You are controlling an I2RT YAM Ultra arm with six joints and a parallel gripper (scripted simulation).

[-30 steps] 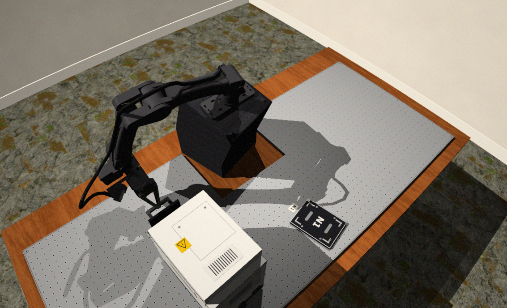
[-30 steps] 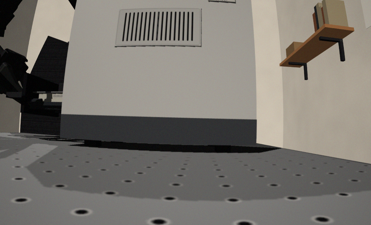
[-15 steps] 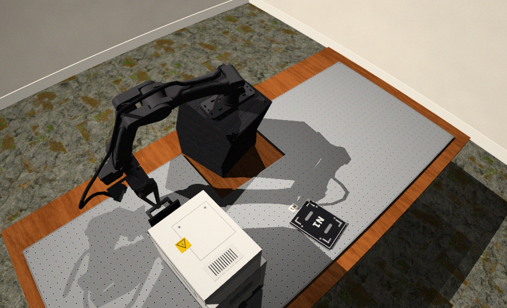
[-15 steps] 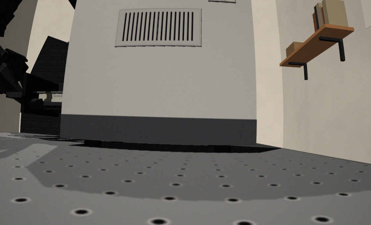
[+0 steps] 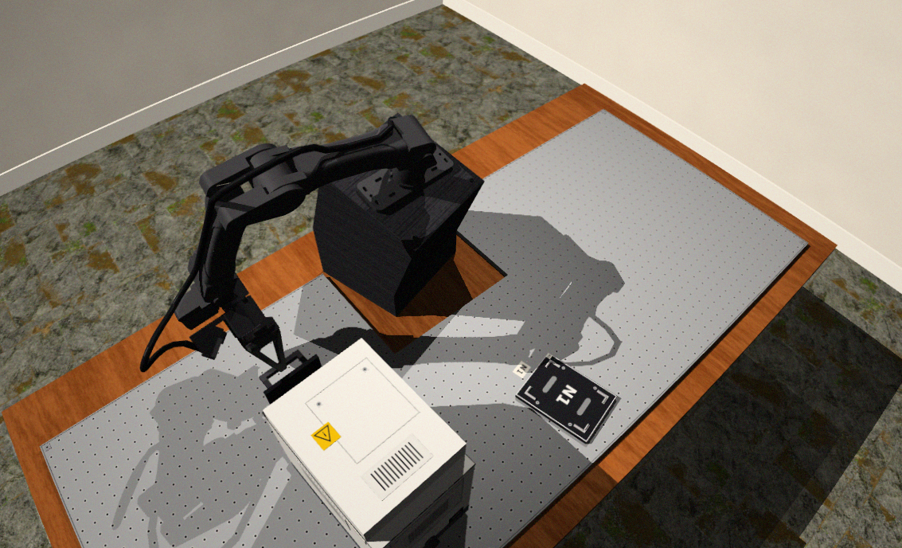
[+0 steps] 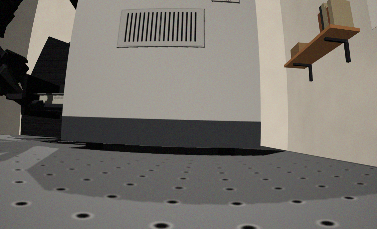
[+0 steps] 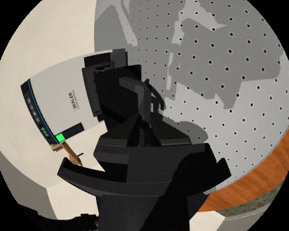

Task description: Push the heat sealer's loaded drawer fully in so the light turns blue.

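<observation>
The sealer drawer lies 110 mm ahead of my hand and 10 mm below it.
</observation>
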